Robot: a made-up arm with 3 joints. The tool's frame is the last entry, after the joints. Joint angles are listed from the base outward. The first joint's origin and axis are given. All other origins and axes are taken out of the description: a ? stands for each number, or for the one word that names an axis. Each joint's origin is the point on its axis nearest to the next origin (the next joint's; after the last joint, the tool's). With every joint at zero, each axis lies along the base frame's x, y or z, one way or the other. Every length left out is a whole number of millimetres.
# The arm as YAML. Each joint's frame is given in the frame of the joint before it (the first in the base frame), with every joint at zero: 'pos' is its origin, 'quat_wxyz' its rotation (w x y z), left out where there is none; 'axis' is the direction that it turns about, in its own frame. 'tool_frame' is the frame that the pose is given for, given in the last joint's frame.
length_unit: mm
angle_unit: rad
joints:
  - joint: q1
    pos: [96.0, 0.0, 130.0]
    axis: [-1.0, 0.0, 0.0]
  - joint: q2
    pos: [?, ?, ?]
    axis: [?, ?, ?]
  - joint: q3
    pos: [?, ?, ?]
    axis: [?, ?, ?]
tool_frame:
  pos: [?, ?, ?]
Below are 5 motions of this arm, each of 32 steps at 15 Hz.
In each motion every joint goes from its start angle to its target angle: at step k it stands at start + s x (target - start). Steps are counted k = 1, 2, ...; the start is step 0. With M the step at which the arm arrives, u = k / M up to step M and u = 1 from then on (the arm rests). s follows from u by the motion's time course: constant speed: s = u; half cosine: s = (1 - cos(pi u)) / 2; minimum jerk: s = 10 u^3 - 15 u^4 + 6 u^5.
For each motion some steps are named. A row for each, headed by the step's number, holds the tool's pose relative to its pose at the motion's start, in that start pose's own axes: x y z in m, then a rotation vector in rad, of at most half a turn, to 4 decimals.
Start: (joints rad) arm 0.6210 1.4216 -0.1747
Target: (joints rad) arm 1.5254 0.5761 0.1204
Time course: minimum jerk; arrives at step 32
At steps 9, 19, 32:
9: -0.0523 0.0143 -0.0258 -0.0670 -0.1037 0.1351
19: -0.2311 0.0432 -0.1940 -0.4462 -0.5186 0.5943
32: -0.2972 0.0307 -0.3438 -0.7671 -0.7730 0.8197

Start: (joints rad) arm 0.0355 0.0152 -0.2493
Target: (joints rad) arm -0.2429 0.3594 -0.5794
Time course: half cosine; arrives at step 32
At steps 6, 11, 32:
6: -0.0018 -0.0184 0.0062 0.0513 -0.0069 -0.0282
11: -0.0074 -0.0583 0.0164 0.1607 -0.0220 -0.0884
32: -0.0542 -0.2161 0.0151 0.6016 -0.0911 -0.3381

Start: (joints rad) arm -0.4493 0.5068 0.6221
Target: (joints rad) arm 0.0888 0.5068 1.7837
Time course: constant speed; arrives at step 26
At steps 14, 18, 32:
14: -0.0076 0.2450 -0.2055 -0.8777 -0.0860 -0.1166
18: 0.0038 0.2742 -0.2910 -1.1276 -0.0987 -0.1623
32: 0.0391 0.2660 -0.4634 -1.6247 -0.1042 -0.2704

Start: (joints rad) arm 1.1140 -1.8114 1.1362
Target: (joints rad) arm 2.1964 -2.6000 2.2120
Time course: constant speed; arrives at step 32
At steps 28, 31, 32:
28: -0.1936 0.1280 -0.2149 -0.3255 -0.6599 0.7742
31: -0.2147 0.1307 -0.2390 -0.3100 -0.7533 0.7970
32: -0.2215 0.1319 -0.2466 -0.3028 -0.7839 0.8015

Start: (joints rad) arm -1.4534 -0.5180 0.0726
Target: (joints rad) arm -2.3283 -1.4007 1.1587
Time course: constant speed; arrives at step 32
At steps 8, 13, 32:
8: -0.0711 -0.0035 -0.0175 -0.0927 -0.1713 0.1882
13: -0.1238 -0.0087 -0.0425 -0.1608 -0.3215 0.2728
32: -0.2645 -0.0202 -0.2500 -0.4567 -1.0761 0.2455

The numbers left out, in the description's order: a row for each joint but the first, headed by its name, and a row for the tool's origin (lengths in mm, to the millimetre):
q2: xyz 0.0 108.0 107.0, axis 0.0 0.0 -1.0
q3: xyz -33.0 -84.0 0.0, axis -1.0 0.0 0.0
tool: xyz 0.0 111.0 330.0

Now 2 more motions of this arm.
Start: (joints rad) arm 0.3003 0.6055 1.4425
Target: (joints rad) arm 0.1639 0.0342 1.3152
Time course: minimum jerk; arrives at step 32
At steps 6, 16, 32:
6: -0.0070 -0.0045 -0.0003 0.0117 -0.0271 0.0073
16: -0.0694 -0.0489 -0.0142 0.1244 -0.2772 0.0757
32: -0.1288 -0.1014 -0.0534 0.2551 -0.5528 0.1518

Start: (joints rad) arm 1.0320 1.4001 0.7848
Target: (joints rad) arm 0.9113 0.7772 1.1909
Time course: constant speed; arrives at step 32
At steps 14, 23, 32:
14: -0.0552 0.0335 -0.0300 -0.1605 -0.1767 0.2139
23: -0.0937 0.0432 -0.0589 -0.2532 -0.3115 0.3329
32: -0.1303 0.0441 -0.0949 -0.3356 -0.4617 0.4353

